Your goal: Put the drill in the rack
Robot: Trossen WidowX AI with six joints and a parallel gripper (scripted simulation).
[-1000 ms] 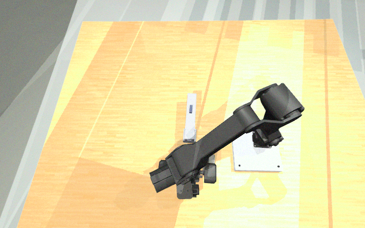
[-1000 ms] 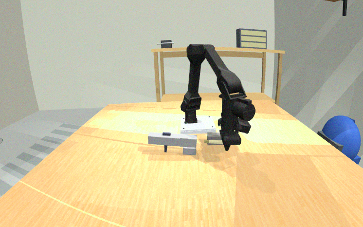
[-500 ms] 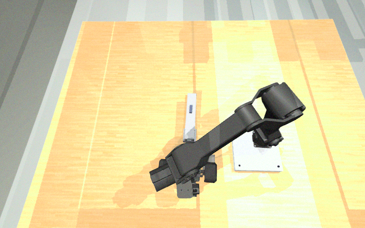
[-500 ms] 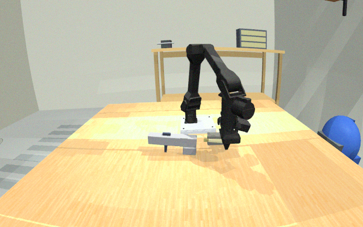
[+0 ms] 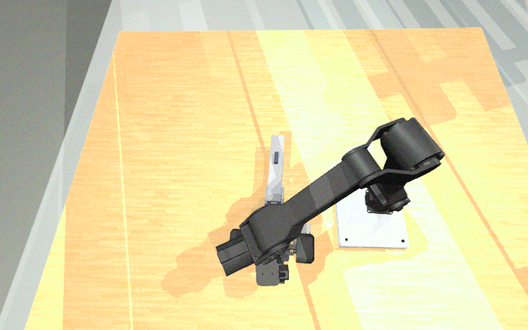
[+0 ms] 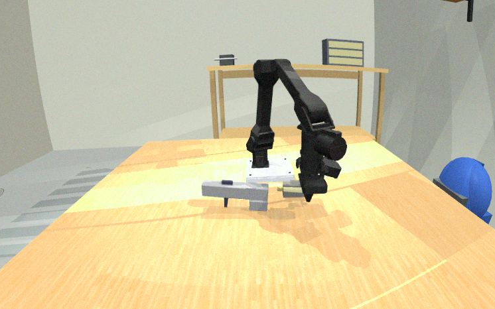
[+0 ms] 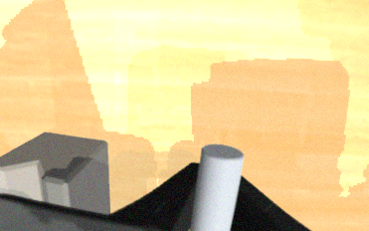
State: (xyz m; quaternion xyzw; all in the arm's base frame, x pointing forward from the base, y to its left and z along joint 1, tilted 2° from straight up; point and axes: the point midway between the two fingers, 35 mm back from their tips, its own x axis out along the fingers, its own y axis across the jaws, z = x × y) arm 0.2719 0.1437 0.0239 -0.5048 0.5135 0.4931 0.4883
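Now: gripper tip 4 cm to the left of the drill and 4 cm below it. Also, from my gripper tip: grey rack: 7 cm behind, 3 cm to the right; dark key: 23 cm to the right, 3 cm above; grey housing: 20 cm to the right, 3 cm above.
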